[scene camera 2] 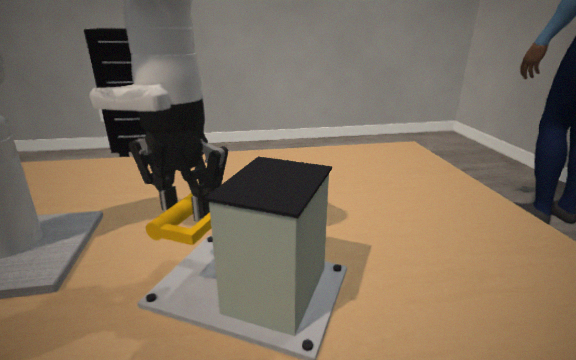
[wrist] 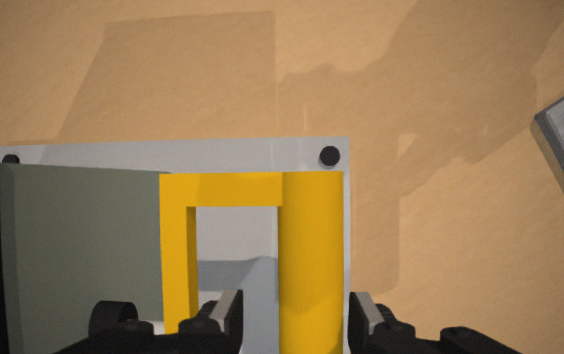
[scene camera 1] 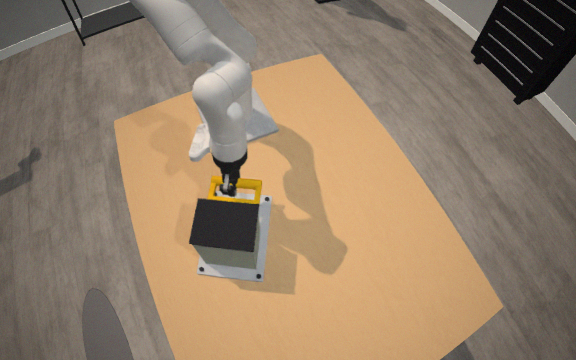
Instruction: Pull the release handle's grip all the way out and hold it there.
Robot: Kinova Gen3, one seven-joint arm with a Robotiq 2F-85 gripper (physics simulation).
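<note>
The release handle is a yellow rectangular frame with a thick round grip bar [scene camera 1: 250, 183] [scene camera 2: 165, 221] [wrist: 311, 235]. It sticks out from a grey-green box with a black top [scene camera 1: 225, 225] [scene camera 2: 257, 260] [wrist: 85, 240]. The box stands on a light grey plate [scene camera 1: 264, 230] [scene camera 2: 185, 300] [wrist: 225, 155] with black bolts. My gripper [scene camera 1: 228, 191] [scene camera 2: 184, 204] [wrist: 295, 314] is open and points down. Its fingers straddle the grip bar, one on the frame's opening side and one on the outer side, with gaps to the bar in the wrist view. The box hides the handle's inner end in scene camera 2.
The box's black top stands close beside my gripper. My arm's grey base slab [scene camera 1: 265, 120] [scene camera 2: 65, 245] [wrist: 556, 127] lies on the handle's side of the box. A black cabinet [scene camera 1: 525, 45] [scene camera 2: 107, 55] and a person [scene camera 2: 555, 135] stand beyond the orange-tan table top [scene camera 1: 375, 200] [scene camera 2: 450, 210].
</note>
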